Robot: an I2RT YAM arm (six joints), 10 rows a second.
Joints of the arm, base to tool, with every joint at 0 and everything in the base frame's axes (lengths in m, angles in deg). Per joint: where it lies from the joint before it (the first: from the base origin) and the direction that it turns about. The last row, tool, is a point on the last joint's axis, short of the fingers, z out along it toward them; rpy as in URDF.
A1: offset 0 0 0.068 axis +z
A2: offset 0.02 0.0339 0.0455 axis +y
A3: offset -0.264 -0.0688 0 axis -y
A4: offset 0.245 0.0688 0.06 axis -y
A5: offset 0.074 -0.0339 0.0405 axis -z
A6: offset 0.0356 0 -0.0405 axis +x
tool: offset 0 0 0 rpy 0 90 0
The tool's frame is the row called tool.
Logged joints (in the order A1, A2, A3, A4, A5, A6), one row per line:
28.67 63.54 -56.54 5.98 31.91 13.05
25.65 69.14 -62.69 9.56 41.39 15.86
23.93 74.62 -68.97 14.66 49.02 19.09
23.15 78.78 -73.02 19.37 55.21 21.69
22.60 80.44 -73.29 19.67 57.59 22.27
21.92 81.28 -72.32 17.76 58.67 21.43
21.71 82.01 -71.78 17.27 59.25 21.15
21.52 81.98 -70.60 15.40 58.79 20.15
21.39 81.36 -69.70 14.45 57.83 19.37
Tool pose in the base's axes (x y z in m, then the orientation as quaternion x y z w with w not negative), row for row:
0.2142 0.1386 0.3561 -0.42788 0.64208 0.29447 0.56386
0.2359 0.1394 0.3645 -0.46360 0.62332 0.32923 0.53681
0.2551 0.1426 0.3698 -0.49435 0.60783 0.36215 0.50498
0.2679 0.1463 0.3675 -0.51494 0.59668 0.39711 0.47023
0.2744 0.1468 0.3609 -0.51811 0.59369 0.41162 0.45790
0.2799 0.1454 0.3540 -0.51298 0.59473 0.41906 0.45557
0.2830 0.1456 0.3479 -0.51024 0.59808 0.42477 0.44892
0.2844 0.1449 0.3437 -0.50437 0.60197 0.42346 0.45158
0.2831 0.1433 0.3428 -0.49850 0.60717 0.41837 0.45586
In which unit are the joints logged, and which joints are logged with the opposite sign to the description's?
The joints are logged in degrees. Opposite sign: A3, A4, A5, A6.
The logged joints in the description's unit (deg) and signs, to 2 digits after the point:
28.67 63.54 56.54 -5.98 -31.91 -13.05
25.65 69.14 62.69 -9.56 -41.39 -15.86
23.93 74.62 68.97 -14.66 -49.02 -19.09
23.15 78.78 73.02 -19.37 -55.21 -21.69
22.60 80.44 73.29 -19.67 -57.59 -22.27
21.92 81.28 72.32 -17.76 -58.67 -21.43
21.71 82.01 71.78 -17.27 -59.25 -21.15
21.52 81.98 70.60 -15.40 -58.79 -20.15
21.39 81.36 69.70 -14.45 -57.83 -19.37

